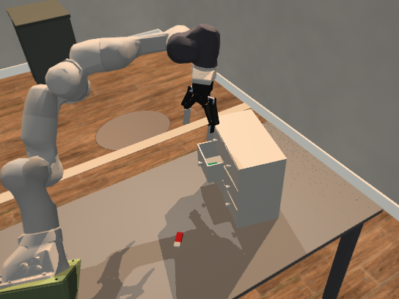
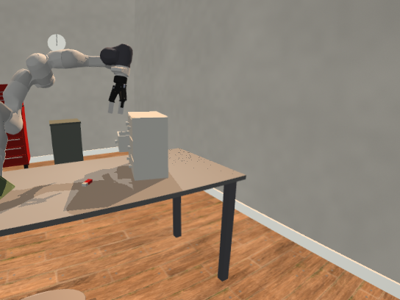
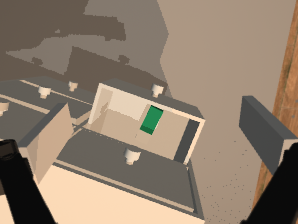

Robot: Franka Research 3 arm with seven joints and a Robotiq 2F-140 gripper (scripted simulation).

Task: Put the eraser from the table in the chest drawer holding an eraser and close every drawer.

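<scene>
The white eraser is 20 cm behind my hand, 22 cm to the right of it and 32 cm below it. Also, from my hand: small green thing: 7 cm ahead, 1 cm to the right, 21 cm below.
</scene>
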